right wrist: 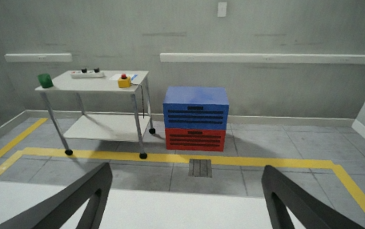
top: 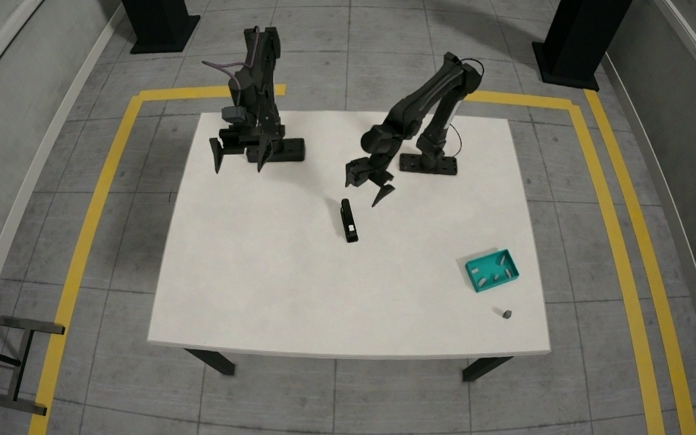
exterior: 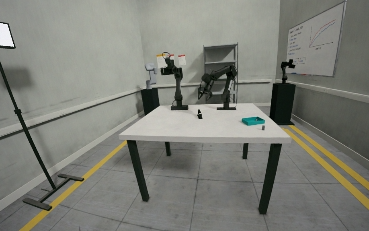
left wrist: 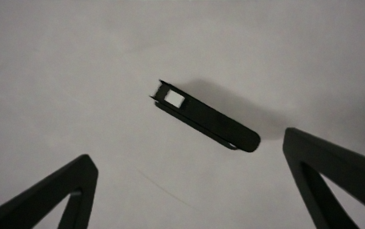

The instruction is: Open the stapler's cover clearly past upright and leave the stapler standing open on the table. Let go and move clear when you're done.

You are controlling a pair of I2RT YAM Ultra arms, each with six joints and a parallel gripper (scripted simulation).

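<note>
The stapler cover is 1 cm ahead of my left hand, 3 cm to the right of it and 12 cm below it. Round my left hand: teal tray: 14 cm ahead, 42 cm to the left, 15 cm below; stapler: 1 cm ahead, 3 cm to the right, 13 cm below; grey block: 27 cm ahead, 45 cm to the left, 15 cm below.
</note>
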